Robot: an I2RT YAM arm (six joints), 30 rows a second.
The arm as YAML. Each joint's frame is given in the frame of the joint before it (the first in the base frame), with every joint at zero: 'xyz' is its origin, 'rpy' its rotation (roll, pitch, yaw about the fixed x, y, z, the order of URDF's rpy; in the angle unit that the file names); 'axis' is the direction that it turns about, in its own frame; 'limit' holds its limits. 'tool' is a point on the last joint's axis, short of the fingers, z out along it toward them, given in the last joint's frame.
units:
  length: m
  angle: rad
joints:
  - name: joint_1
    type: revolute
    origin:
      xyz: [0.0, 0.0, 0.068]
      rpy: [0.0, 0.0, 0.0]
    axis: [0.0, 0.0, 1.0]
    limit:
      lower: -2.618
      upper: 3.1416
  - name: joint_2
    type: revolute
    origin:
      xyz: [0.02, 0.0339, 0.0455]
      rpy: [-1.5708, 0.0, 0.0]
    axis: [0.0, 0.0, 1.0]
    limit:
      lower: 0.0
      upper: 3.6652
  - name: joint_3
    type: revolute
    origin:
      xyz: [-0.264, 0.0, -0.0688]
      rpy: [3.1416, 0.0, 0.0]
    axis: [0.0, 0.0, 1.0]
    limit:
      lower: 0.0
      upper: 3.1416
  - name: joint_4
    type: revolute
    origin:
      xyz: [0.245, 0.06, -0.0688]
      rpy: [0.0, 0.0, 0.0]
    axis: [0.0, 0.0, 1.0]
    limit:
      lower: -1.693
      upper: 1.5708
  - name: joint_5
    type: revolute
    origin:
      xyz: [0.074, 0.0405, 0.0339]
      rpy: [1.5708, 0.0, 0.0]
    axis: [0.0, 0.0, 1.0]
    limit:
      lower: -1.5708
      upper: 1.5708
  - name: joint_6
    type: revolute
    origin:
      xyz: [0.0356, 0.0, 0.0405]
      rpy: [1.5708, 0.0, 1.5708]
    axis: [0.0, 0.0, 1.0]
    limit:
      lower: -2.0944
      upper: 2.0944
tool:
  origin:
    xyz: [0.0, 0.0, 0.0]
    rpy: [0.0, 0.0, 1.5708]
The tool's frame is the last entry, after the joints.
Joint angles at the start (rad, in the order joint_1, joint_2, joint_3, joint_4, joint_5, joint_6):
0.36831 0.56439 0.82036 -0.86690 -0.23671 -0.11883
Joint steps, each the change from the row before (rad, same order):
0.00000 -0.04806 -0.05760 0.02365 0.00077 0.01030
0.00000 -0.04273 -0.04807 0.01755 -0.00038 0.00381
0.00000 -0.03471 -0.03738 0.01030 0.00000 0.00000
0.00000 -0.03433 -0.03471 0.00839 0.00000 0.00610
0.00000 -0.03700 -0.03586 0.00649 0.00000 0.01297
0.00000 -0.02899 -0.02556 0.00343 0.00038 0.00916
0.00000 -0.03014 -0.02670 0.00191 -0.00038 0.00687
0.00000 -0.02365 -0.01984 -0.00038 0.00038 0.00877
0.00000 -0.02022 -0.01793 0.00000 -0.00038 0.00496
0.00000 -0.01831 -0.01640 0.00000 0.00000 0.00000
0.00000 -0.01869 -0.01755 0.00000 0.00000 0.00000
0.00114 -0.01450 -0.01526 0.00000 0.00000 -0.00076
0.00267 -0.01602 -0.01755 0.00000 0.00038 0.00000
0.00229 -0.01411 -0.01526 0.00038 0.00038 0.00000
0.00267 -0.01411 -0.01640 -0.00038 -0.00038 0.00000
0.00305 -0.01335 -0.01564 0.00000 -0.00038 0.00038
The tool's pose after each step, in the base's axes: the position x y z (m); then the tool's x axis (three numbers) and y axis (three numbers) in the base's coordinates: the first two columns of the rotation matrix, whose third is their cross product. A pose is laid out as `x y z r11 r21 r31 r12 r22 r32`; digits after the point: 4 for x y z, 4 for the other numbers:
0.0933 0.0449 0.3007 -0.4638 -0.2919 -0.8365 -0.5841 0.8106 0.0410
0.0896 0.0435 0.2907 -0.4564 -0.2851 -0.8429 -0.5831 0.8114 0.0413
0.0865 0.0423 0.2826 -0.4504 -0.2827 -0.8469 -0.5834 0.8113 0.0394
0.0835 0.0412 0.2750 -0.4476 -0.2753 -0.8508 -0.5809 0.8128 0.0426
0.0804 0.0400 0.2669 -0.4490 -0.2624 -0.8541 -0.5755 0.8162 0.0518
0.0779 0.0390 0.2611 -0.4488 -0.2528 -0.8571 -0.5714 0.8186 0.0578
0.0755 0.0381 0.2548 -0.4485 -0.2455 -0.8594 -0.5689 0.8200 0.0626
0.0735 0.0373 0.2500 -0.4507 -0.2373 -0.8606 -0.5649 0.8222 0.0691
0.0720 0.0367 0.2456 -0.4516 -0.2325 -0.8614 -0.5631 0.8232 0.0731
0.0708 0.0363 0.2415 -0.4501 -0.2319 -0.8623 -0.5632 0.8231 0.0726
0.0696 0.0358 0.2371 -0.4492 -0.2315 -0.8629 -0.5633 0.8231 0.0724
0.0689 0.0356 0.2331 -0.4491 -0.2329 -0.8626 -0.5645 0.8223 0.0719
0.0681 0.0355 0.2285 -0.4497 -0.2346 -0.8618 -0.5664 0.8210 0.0720
0.0674 0.0354 0.2245 -0.4498 -0.2359 -0.8614 -0.5679 0.8199 0.0720
0.0668 0.0354 0.2201 -0.4513 -0.2379 -0.8601 -0.5702 0.8183 0.0728
0.0663 0.0355 0.2159 -0.4526 -0.2397 -0.8589 -0.5726 0.8165 0.0739

